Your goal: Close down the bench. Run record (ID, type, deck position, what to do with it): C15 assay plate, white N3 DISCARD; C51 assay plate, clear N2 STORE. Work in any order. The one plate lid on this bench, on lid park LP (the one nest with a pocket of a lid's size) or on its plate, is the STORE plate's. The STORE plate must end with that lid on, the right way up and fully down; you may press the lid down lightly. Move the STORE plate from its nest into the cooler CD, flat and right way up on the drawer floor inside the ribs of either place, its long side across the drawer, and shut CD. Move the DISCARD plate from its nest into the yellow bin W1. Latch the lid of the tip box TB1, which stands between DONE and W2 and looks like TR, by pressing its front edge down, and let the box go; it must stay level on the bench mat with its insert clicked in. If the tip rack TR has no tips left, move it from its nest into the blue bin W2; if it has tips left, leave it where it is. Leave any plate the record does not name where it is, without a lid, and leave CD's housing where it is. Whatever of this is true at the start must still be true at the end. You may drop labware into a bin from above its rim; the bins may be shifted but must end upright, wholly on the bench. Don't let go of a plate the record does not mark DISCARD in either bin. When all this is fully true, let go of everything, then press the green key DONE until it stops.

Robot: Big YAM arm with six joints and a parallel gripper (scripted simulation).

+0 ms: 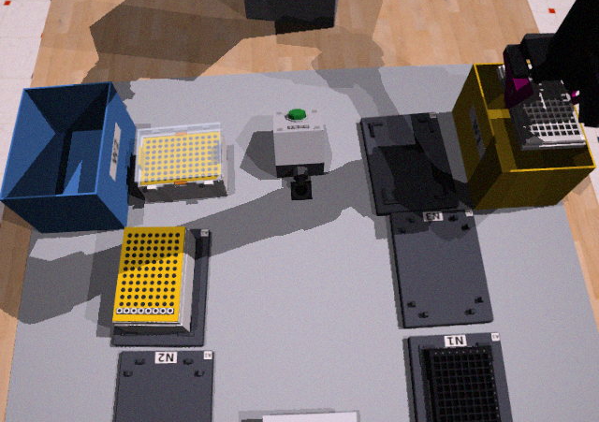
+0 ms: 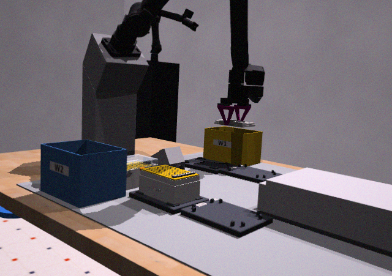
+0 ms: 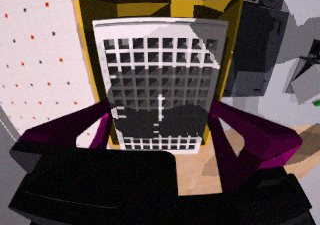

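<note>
Now: hand 1 cm short of the white plate. The rest, counted from my hand: lid park LP (15 cm to the right, 14 cm below, 1 cm ahead); then yellow bin W1 (11 cm below); then nest N3 (18 cm ahead, 14 cm below, 13 cm to the right).
</note>
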